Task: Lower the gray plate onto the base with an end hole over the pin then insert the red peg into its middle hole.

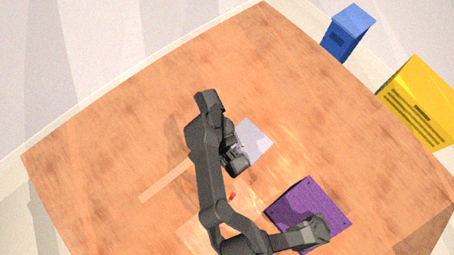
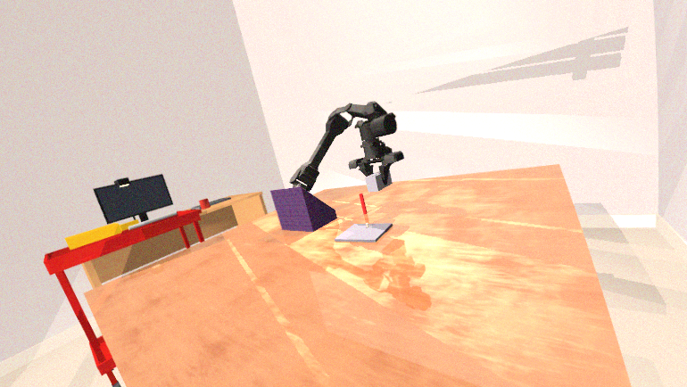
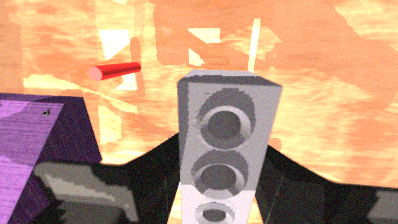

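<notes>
My gripper tip is 120 mm to the left of the flat gray base, 100 mm above it and 10 mm short of it. The rest, counted from my gripper tip: red peg: 120 mm behind, 70 mm below, 20 mm to the left; gray plate: 30 mm above.
</notes>
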